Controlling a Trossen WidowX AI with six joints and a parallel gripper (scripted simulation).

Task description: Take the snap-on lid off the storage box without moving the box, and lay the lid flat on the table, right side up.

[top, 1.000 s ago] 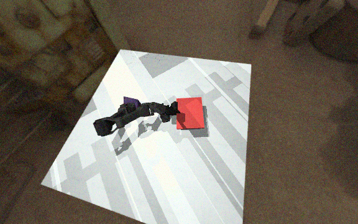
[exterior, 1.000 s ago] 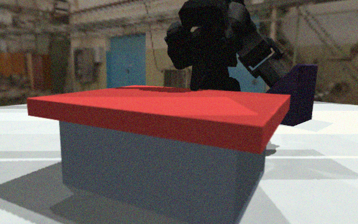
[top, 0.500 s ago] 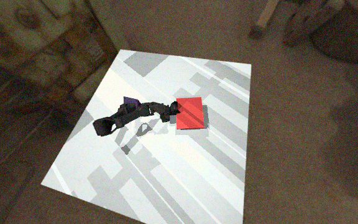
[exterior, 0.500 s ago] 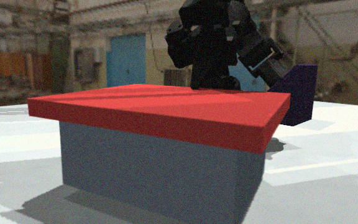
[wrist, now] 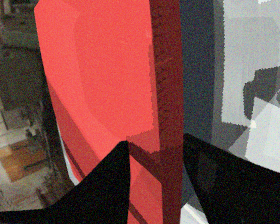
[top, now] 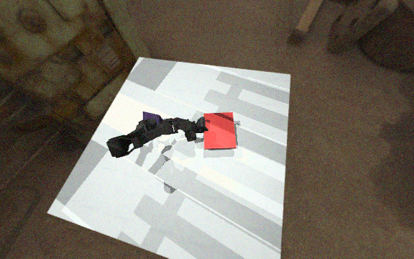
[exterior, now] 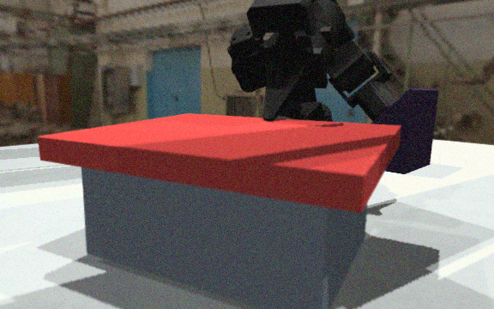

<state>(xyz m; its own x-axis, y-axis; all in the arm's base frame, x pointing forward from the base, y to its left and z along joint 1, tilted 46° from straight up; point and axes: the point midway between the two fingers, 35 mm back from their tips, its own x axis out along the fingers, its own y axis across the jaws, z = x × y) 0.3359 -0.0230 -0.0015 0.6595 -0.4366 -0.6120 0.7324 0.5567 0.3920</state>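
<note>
Right now my gripper tip is 80 mm short of the lid and 20 mm to the right of it. The rest, counted from my gripper tip: grey-blue storage box: 80 mm ahead, 40 mm below, 20 mm to the left.
</note>
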